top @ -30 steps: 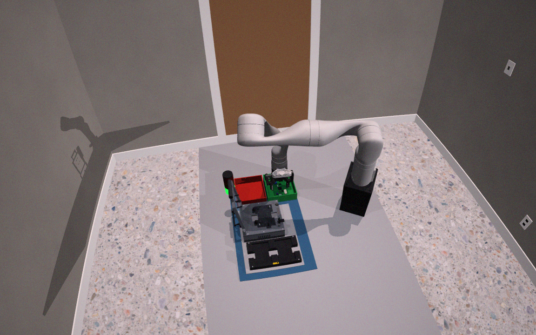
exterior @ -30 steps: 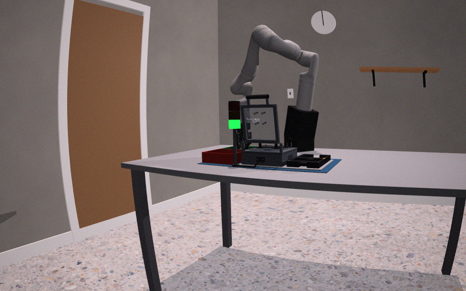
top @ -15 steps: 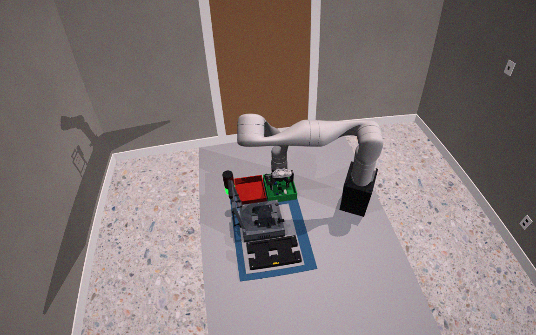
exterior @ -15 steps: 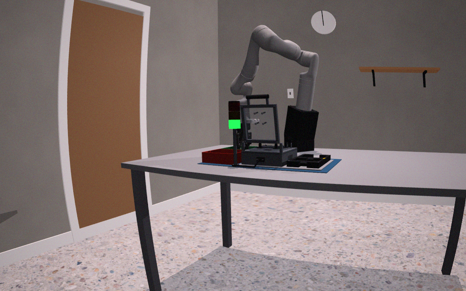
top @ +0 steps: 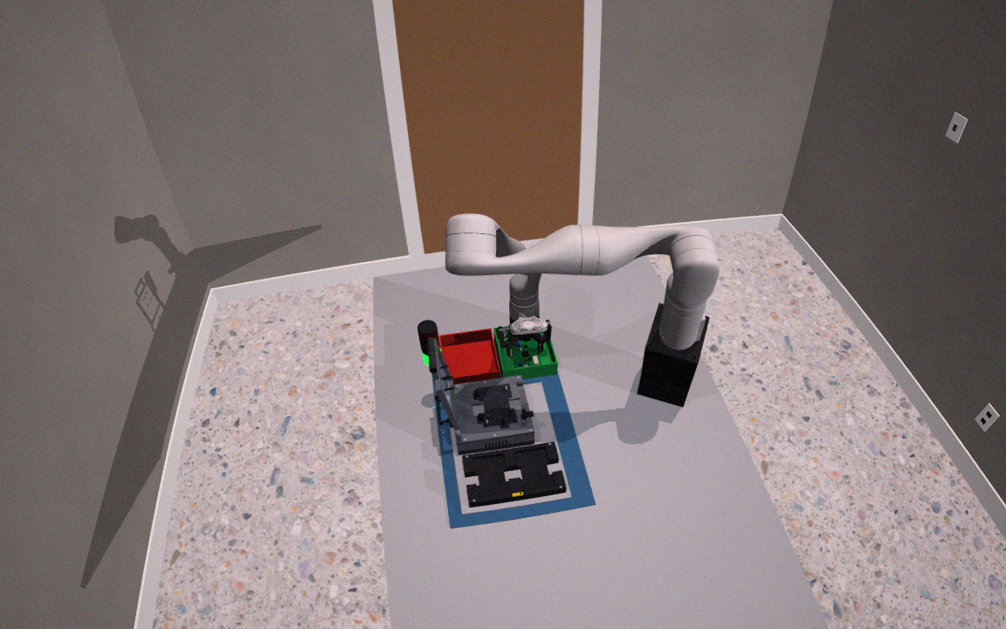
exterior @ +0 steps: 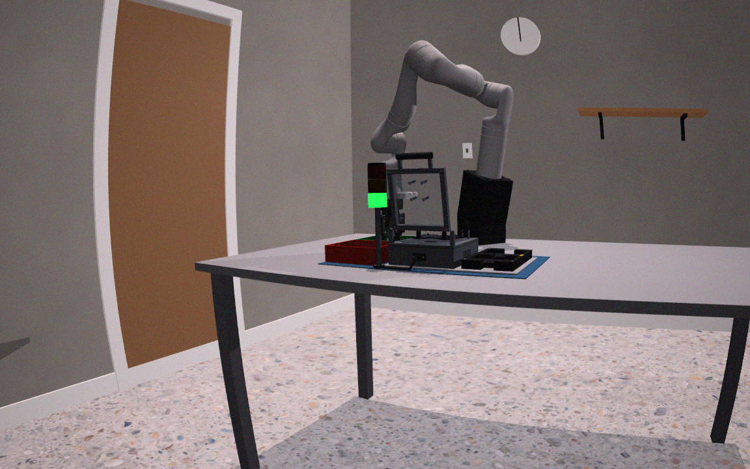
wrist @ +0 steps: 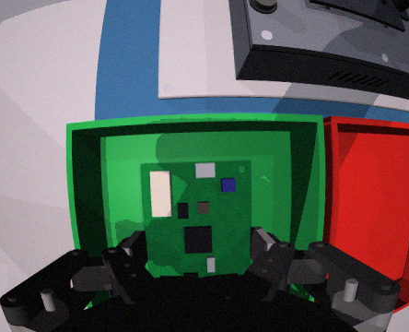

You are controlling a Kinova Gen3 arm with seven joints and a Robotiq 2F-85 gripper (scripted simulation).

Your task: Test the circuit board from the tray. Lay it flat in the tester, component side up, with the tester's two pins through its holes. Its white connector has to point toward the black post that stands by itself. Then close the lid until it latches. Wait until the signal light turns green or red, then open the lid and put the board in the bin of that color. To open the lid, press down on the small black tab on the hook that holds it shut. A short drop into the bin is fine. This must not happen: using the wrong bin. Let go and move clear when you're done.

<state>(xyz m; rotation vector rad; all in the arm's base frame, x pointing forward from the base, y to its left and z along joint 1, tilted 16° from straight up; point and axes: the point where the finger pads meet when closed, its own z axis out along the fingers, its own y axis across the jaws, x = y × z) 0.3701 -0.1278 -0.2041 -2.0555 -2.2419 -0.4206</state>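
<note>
Now: hand 10 mm above the green bin. From my hand the other things lie so: red bin 150 mm ahead, 20 mm to the left, 10 mm below; then latch hook 20 mm ahead, 260 mm to the left, 70 mm above; then green circuit board 10 mm below.
</note>
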